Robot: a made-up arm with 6 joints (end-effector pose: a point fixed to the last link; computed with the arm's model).
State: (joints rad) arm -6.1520 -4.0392 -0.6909 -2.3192 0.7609 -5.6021
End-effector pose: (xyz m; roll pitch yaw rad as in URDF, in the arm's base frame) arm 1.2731 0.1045 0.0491 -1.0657 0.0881 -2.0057
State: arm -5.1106 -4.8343 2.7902 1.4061 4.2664 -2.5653
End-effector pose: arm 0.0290 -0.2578 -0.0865 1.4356 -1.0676 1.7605
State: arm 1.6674 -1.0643 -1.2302 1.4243 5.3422 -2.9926
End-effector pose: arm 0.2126 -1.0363 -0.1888 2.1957 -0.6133 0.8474
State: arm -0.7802 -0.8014 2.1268 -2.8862 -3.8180 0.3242
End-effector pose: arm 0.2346 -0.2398 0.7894 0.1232 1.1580 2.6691
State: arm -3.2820 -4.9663 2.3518 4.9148 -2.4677 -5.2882
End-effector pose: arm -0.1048 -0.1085 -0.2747 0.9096 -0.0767 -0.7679
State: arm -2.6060 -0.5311 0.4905 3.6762 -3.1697 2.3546
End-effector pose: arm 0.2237 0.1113 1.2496 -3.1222 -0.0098 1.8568
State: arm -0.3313 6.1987 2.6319 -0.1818 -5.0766 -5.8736
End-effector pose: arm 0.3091 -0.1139 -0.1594 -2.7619 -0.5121 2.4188
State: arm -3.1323 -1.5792 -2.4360 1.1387 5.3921 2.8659
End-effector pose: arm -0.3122 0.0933 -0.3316 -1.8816 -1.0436 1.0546
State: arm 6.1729 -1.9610 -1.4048 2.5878 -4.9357 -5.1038
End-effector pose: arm -0.0627 0.1134 -0.7448 -1.6069 -0.5084 -1.1247
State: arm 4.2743 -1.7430 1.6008 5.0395 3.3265 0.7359
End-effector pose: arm 0.2690 0.4572 0.7988 3.1341 -0.1930 -0.8337
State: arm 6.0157 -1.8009 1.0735 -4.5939 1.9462 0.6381
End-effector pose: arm -0.8593 0.4158 0.6803 -2.7741 1.1898 -1.6184
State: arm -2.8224 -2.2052 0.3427 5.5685 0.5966 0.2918
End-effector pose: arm 1.2069 0.4412 -0.2398 1.1558 -1.1396 2.6535
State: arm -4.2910 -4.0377 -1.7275 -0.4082 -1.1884 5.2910
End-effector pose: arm -0.3410 0.5606 0.7901 0.5184 -0.5382 0.5677
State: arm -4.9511 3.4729 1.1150 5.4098 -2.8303 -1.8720
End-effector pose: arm -0.2456 -0.7567 -0.2989 -1.6621 0.5646 -0.0499
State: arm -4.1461 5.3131 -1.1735 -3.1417 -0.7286 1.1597
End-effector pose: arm 0.6310 -1.0312 0.0493 1.4011 0.4059 0.4988
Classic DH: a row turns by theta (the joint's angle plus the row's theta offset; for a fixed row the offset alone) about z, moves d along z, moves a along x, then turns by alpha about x. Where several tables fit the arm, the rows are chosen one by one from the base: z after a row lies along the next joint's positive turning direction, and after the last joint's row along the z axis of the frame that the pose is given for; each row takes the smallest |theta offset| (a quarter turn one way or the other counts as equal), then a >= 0, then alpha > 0; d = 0 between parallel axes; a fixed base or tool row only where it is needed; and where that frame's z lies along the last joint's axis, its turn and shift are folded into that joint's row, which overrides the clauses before.
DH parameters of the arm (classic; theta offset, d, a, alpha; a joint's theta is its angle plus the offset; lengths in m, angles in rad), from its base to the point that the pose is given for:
joint 1: 0 0.2239 0 -1.5708
joint 2: -1.5708 0 0.4317 0
joint 3: 1.5708 0.0208 0 1.5708
joint 4: 0 0.8198 0 -1.5708
joint 5: 0 0 0 1.5708
joint 6: 0 0.1657 0 0

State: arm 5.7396 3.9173 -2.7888 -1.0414 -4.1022 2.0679
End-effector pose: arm 0.2772 -0.2802 0.1640 2.5128 0.6985 -0.2685
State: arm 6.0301 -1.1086 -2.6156 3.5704 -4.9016 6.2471
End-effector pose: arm 0.1871 -0.0968 -0.2127 -0.5293 -1.1730 3.0058
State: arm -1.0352 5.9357 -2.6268 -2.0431 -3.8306 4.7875
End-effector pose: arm -0.1725 0.1476 -0.0604 0.7723 0.0966 -0.5028
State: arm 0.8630 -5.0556 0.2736 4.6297 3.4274 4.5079
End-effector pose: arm 0.6419 0.8537 0.4113 2.1302 -1.4005 -1.5467
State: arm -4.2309 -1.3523 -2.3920 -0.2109 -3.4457 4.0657
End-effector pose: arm 0.0307 -0.0813 -0.2551 0.8391 0.3818 0.2386
